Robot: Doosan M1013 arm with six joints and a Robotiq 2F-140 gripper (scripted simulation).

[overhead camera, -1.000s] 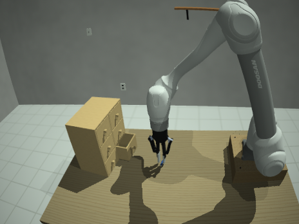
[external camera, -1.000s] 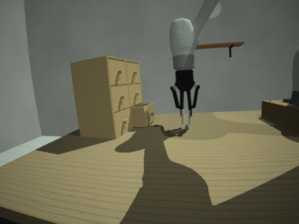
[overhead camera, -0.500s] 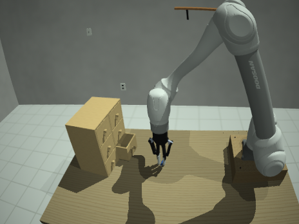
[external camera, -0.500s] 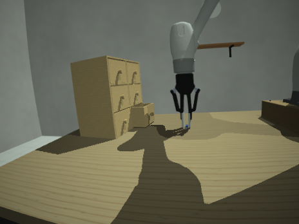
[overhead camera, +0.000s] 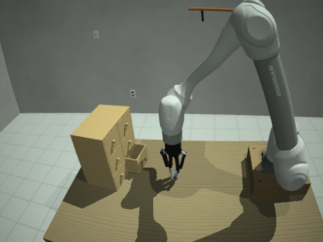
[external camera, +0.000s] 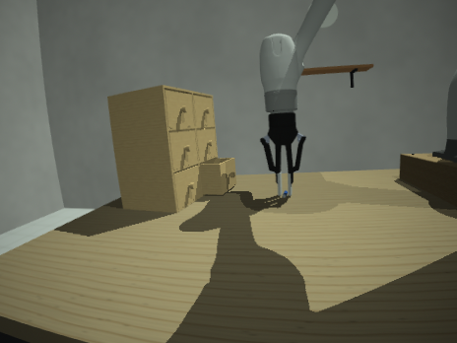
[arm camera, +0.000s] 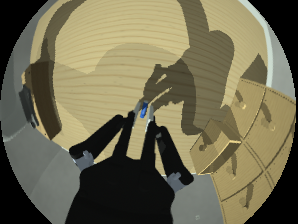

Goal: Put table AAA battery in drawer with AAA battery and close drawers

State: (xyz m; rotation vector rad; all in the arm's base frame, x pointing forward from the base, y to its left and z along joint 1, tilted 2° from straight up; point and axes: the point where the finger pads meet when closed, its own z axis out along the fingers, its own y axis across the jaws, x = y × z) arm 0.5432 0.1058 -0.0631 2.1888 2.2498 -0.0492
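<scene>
My hand is 30 mm above the blue AAA battery.
</scene>
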